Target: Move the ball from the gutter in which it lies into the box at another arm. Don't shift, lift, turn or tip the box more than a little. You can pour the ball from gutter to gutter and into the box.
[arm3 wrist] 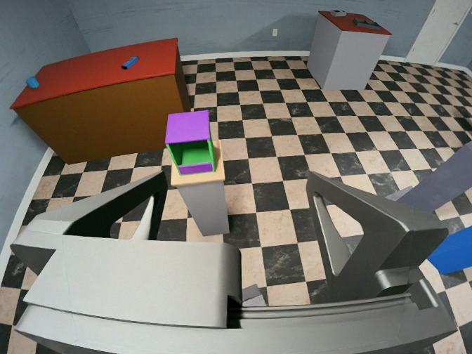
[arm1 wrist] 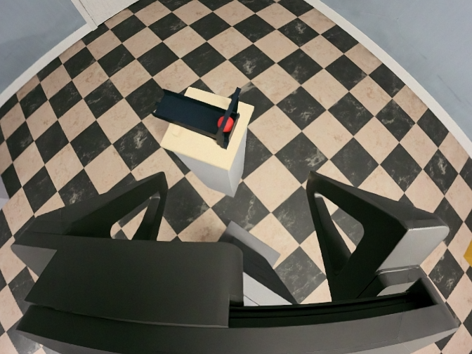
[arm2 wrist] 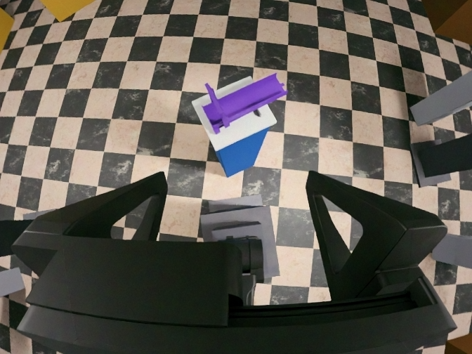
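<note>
A red ball [arm1 wrist: 225, 124] lies in a dark blue gutter [arm1 wrist: 192, 114], near the end with the upright crosspiece. This gutter rests on a cream-topped pedestal [arm1 wrist: 200, 150]. A purple gutter [arm2 wrist: 250, 99] rests on a white-topped blue pedestal [arm2 wrist: 243, 134] and sticks out past its edge. A green and purple box [arm3 wrist: 187, 128] stands upright on a cream-topped pedestal [arm3 wrist: 206, 206], its open side showing. The arm1 gripper [arm1 wrist: 236, 175], the arm2 gripper [arm2 wrist: 236, 175] and the arm3 gripper [arm3 wrist: 236, 175] are each wide open and empty, apart from these things.
In the arm3 wrist view a red-topped brown cabinet [arm3 wrist: 115, 117] with two small blue things stands behind the box at the left. A grey cabinet [arm3 wrist: 345, 57] with a red top stands at the back. A blue pedestal [arm3 wrist: 457, 250] shows at the right edge.
</note>
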